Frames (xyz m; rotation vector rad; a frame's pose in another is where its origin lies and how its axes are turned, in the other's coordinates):
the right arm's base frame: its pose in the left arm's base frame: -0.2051 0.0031 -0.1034 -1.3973 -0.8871 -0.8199
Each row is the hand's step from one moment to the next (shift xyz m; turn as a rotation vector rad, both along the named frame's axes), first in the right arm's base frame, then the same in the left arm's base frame.
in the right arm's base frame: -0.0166 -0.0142 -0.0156 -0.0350 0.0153 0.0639
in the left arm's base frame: -0.0197 -0.0165 -0.0079 -0.0046 0.0629 -0.0395
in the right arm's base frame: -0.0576 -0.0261 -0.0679 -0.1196 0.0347 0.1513
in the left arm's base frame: -0.0471 -0.0704 -0.0378 -0.0289 0.1477 -0.1255
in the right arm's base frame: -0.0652 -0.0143 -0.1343 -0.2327 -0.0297 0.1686
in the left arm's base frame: -0.0378 -0.1368 -0.0485 -0.1383 0.1596 -0.1971
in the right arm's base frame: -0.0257 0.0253 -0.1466 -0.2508 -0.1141 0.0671
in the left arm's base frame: 0.0159 -0.1469 -0.0312 -0.2181 0.0558 -0.1725
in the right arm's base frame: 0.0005 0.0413 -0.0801 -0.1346 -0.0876 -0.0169
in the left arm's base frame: 0.0397 -0.0792 -0.0166 -0.1387 -0.0235 -0.0794
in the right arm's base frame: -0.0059 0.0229 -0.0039 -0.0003 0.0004 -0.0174
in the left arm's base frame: 0.0178 -0.0036 -0.0156 0.0008 -0.0174 -0.0001
